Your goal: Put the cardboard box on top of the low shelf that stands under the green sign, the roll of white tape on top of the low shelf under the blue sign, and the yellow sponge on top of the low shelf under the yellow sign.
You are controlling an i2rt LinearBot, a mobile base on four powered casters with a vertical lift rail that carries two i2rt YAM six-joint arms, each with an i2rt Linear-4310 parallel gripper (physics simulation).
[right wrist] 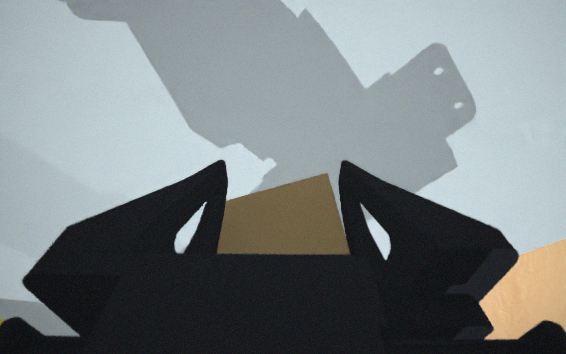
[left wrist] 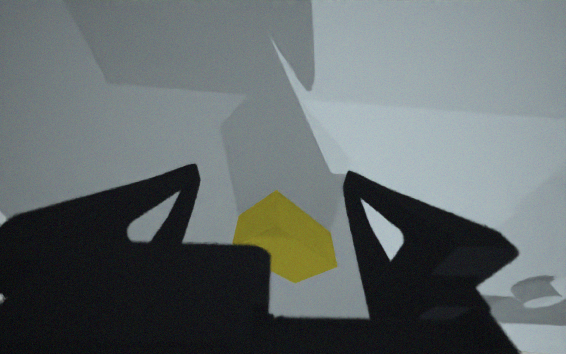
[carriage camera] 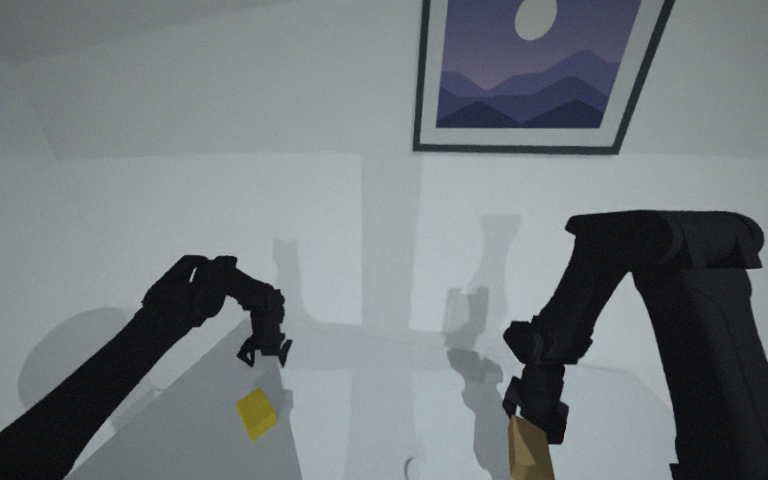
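My left gripper is open above the yellow sponge. The sponge rests in shadow on the pale surface. In the left wrist view it appears between the fingers and lower in the picture, partly hidden by the gripper body, and not gripped. My right gripper is shut on the brown cardboard box, at the lower right of the carriage view. The white tape roll cannot be made out for certain. The low shelves and coloured signs do not show.
A framed mountain picture hangs on the wall behind. A curved grey shape shows at the bottom edge of the carriage view. A light wooden surface shows at the right edge of the right wrist view. Arm shadows cross the wall and pale surface.
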